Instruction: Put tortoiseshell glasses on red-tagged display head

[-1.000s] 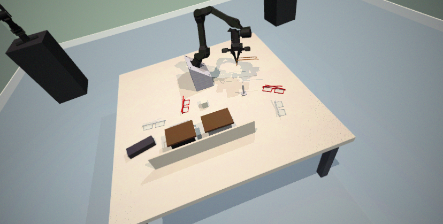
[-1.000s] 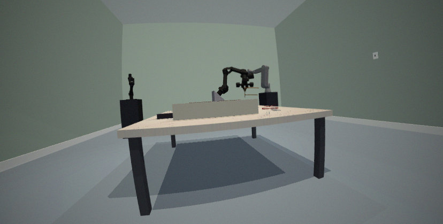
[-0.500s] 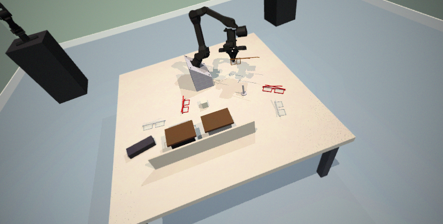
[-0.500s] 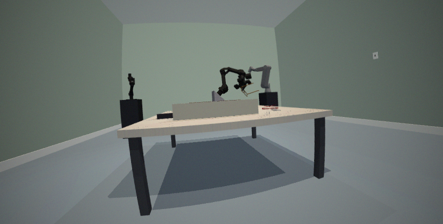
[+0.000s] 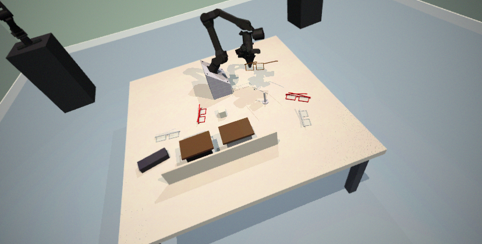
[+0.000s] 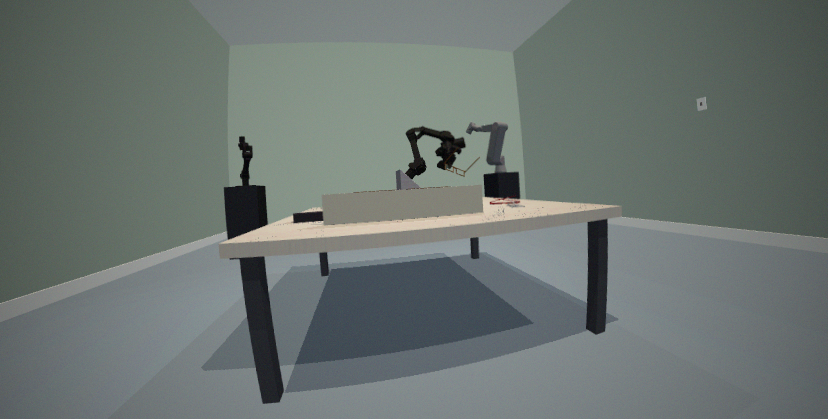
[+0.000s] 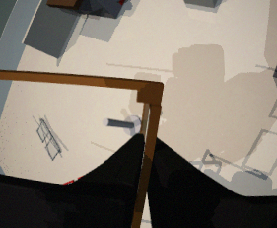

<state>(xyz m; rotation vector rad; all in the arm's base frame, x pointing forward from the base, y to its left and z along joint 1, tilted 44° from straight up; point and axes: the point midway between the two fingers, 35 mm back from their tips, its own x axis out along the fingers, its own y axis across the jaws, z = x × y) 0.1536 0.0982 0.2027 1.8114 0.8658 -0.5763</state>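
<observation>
Right now my gripper tip is 300 mm short of the display head, 250 mm to the left of it and 150 mm above it. Also, from my gripper tip: low white wall: 410 mm ahead, 370 mm to the right, 150 mm below; dark case: 210 mm ahead, 720 mm to the right, 190 mm below; grey post: 130 mm ahead, 20 mm to the left, 180 mm below.
</observation>
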